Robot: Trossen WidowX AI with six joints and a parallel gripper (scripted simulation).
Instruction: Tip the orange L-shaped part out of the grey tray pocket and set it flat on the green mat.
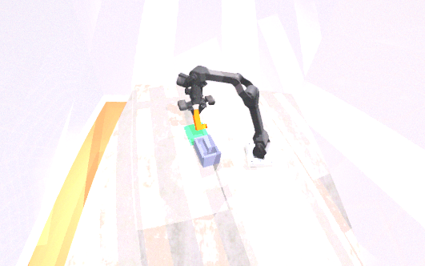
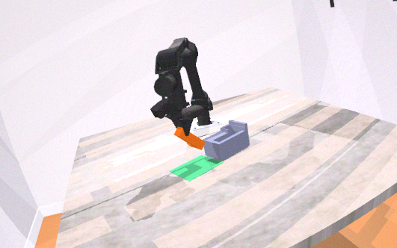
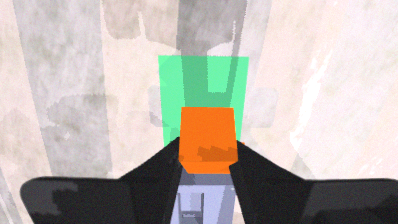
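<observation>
The green mat is 140 mm below my gripper tip, 20 mm to the left of it and 10 mm behind it. Round my gripper tip: orange L-shaped part 30 mm below, 30 mm behind, 20 mm to the left.
</observation>
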